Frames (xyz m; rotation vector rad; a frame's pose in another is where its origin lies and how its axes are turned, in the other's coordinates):
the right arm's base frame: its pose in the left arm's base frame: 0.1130 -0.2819 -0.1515 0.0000 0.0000 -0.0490
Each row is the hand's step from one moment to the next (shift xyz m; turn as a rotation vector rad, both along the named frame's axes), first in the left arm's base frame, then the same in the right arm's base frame.
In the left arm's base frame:
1: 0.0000 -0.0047 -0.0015 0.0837 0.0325 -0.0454
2: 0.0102 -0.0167 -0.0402 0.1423 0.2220 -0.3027
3: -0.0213 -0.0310 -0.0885 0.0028 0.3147 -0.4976
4: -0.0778 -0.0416 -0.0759 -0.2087 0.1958 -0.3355
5: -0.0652 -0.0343 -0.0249 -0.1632 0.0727 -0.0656
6: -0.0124 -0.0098 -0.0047 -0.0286 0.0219 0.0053
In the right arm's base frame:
1: 0.0002 -0.0047 -0.0015 0.0820 0.0366 -0.0454
2: 0.0110 -0.0162 -0.0402 0.1313 0.2287 -0.3027
3: -0.0198 -0.0320 -0.0885 -0.0126 0.3145 -0.4976
4: -0.0757 -0.0454 -0.0759 -0.2180 0.1853 -0.3355
5: -0.0634 -0.0375 -0.0249 -0.1666 0.0646 -0.0656
6: -0.0119 -0.0104 -0.0047 -0.0296 0.0205 0.0053

